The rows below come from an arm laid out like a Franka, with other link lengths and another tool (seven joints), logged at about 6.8 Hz.
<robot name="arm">
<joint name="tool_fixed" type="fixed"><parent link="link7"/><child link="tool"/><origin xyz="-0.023 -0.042 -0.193" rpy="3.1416 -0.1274 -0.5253"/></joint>
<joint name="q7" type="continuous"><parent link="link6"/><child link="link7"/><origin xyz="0.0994 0 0"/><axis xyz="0 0 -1"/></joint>
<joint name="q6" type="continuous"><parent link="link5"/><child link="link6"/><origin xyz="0 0 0"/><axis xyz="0 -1 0"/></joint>
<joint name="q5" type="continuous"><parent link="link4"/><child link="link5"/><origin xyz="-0.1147 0 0.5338"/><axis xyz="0 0 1"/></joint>
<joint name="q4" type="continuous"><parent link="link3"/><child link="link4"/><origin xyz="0.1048 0 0"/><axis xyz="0 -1 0"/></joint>
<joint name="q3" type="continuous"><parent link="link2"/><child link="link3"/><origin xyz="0 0 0.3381"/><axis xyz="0 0 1"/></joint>
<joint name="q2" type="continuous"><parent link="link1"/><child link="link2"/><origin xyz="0 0 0"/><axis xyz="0 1 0"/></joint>
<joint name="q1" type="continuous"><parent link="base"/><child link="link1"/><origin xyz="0 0 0.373"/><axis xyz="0 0 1"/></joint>
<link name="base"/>
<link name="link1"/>
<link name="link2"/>
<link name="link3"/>
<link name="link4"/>
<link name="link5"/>
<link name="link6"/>
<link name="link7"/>
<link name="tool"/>
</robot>
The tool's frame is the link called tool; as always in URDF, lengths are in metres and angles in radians. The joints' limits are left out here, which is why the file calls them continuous.
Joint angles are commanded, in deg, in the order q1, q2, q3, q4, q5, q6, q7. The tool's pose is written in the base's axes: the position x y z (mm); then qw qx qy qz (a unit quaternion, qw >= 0). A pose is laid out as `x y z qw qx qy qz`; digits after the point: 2 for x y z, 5 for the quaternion.
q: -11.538 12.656 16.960 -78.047 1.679 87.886 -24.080
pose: 797.23 13.82 593.57 0.04389 -0.99821 0.01051 -0.03932
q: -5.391 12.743 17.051 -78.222 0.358 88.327 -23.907
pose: 793.31 96.02 591.96 0.03508 -0.99766 -0.04270 -0.04015
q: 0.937 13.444 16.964 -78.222 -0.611 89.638 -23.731
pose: 785.98 179.85 584.94 0.03149 -0.99394 -0.09528 -0.04497
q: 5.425 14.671 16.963 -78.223 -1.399 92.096 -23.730
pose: 782.71 241.66 572.36 0.03221 -0.98897 -0.13353 -0.05547
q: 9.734 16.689 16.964 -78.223 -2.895 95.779 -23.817
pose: 782.36 301.79 551.07 0.03088 -0.98215 -0.17138 -0.07111
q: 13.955 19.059 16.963 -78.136 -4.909 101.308 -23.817
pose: 783.93 363.91 529.26 0.03177 -0.97226 -0.20851 -0.10115
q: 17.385 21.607 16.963 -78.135 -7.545 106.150 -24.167
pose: 784.24 414.79 503.01 0.02709 -0.96111 -0.24468 -0.12519
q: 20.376 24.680 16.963 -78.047 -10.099 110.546 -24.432
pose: 782.64 460.90 468.36 0.02300 -0.94985 -0.27783 -0.14167
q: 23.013 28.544 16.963 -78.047 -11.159 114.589 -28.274
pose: 778.34 506.86 417.76 0.02838 -0.93102 -0.33466 -0.14285
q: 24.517 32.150 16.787 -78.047 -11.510 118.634 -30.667
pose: 778.14 535.08 369.29 0.03730 -0.91848 -0.36617 -0.14465
